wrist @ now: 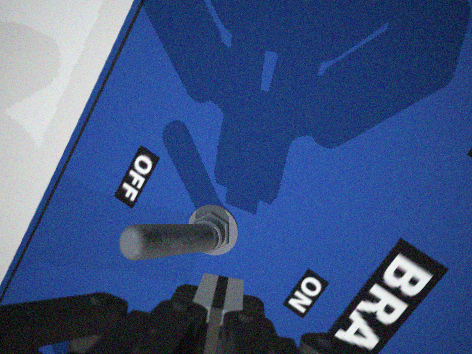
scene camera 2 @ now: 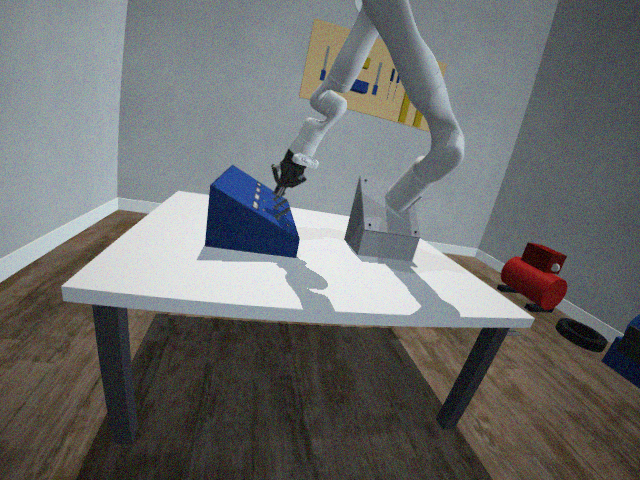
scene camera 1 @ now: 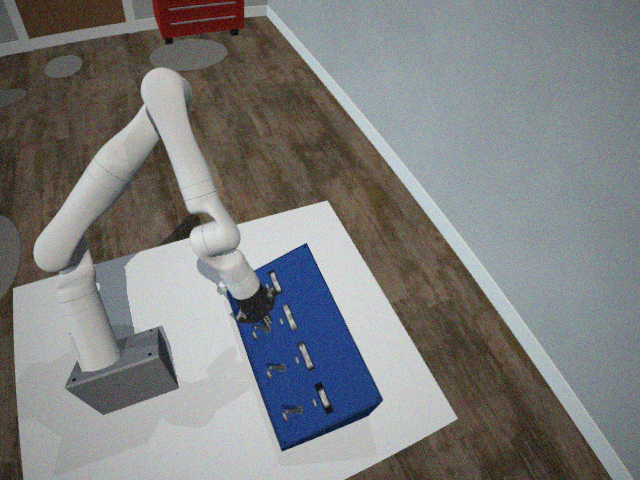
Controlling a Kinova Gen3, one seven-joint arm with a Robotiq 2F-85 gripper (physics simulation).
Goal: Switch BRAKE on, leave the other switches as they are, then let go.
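Where they show: gripper, fingertip midpoint: (wrist: 218, 305) (scene camera 2: 277, 195) (scene camera 1: 268, 322); arm's base, origin of the base link: (scene camera 2: 396, 200) (scene camera 1: 103, 361).
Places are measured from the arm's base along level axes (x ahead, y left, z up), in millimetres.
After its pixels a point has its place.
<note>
The BRAKE lever (wrist: 170, 241) @[x 397, y 25, z -72 mm] is a grey metal stick on the blue sloped panel (scene camera 1: 336, 356) @[x 558, y -129, z -42 mm] (scene camera 2: 242, 227) @[x 500, y 217, z -122 mm]. In the wrist view its tip leans to the left, on the side of the OFF label (wrist: 137, 177) @[x 381, y 21, z -117 mm]. The ON label (wrist: 306, 293) @[x 460, y 25, z -82 mm] and the partly visible BRAKE label (wrist: 392, 300) @[x 484, y 44, z -71 mm] are at the lower right. My gripper (scene camera 1: 267, 321) @[x 419, y 20, z -56 mm] (scene camera 2: 279, 193) @[x 419, y 20, z -56 mm] (wrist: 218, 305) @[x 419, y 20, z -56 mm] is shut and empty. Its fingertips are low over the panel, just below the lever's base in the wrist view, with a visible gap to the lever. Height above the panel is hard to tell.
Two more levers (scene camera 1: 276, 367) @[x 407, y -101, z -74 mm] (scene camera 1: 293, 410) @[x 413, y -219, z -74 mm] stand nearer the front of the panel, leaning the same way. My wrist partly hides the panel's far end. The grey wedge-shaped arm base (scene camera 1: 124, 379) @[x 44, y -55, z -3 mm] (scene camera 2: 385, 242) @[x 38, y 97, z -135 mm] stands beside the panel on the white table (scene camera 1: 361, 310) @[x 733, y 36, z -192 mm] (scene camera 2: 180, 289) @[x 587, y 457, z -192 mm].
</note>
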